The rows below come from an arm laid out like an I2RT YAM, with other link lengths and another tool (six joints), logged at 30 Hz.
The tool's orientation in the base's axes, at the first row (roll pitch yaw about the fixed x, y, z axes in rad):
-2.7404 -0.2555 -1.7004
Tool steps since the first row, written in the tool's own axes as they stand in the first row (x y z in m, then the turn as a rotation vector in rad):
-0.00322 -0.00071 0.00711 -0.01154 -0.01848 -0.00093
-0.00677 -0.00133 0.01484 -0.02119 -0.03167 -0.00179
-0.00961 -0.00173 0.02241 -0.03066 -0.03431 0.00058
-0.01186 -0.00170 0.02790 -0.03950 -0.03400 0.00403
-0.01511 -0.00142 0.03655 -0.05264 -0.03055 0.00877
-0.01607 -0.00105 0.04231 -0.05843 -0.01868 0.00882
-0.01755 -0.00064 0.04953 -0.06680 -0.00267 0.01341
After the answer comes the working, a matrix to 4 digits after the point.
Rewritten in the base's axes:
0.00360 0.00108 -0.00688 0.01822 0.01094 0.00489
0.00738 0.00229 -0.01443 0.03133 0.02016 0.00821
0.01081 0.00288 -0.02174 0.03580 0.02853 0.00470
0.01302 0.00350 -0.02721 0.03785 0.03605 -0.00073
0.01626 0.00419 -0.03584 0.03799 0.04739 -0.00957
0.01809 0.00350 -0.04135 0.02775 0.05318 -0.01556
0.02048 0.00290 -0.04831 0.01561 0.06026 -0.02782

The tool's axes in the first row as the columns of a matrix, in the base's axes (rounded; the answer above uses it unrounded):
-0.1250 -0.9256 0.3572
-0.9594 0.0211 -0.2812
0.2527 -0.3778 -0.8907

